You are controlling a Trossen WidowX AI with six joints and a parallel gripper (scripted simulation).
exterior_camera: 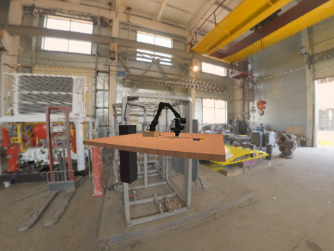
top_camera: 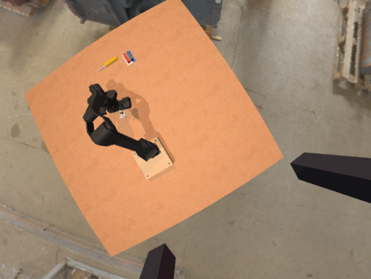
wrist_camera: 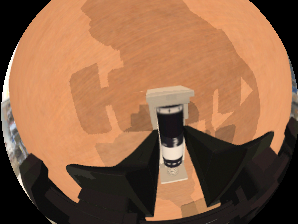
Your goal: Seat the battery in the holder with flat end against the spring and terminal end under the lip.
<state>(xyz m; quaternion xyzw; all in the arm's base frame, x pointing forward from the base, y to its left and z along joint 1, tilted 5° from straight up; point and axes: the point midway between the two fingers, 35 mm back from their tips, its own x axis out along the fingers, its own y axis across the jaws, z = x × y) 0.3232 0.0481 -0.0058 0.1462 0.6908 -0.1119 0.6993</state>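
Now: gripper tip 10 mm below the battery. Also, from my gripper tip: yellow-handled screwdriver: 310 mm ahead, 60 mm to the right.
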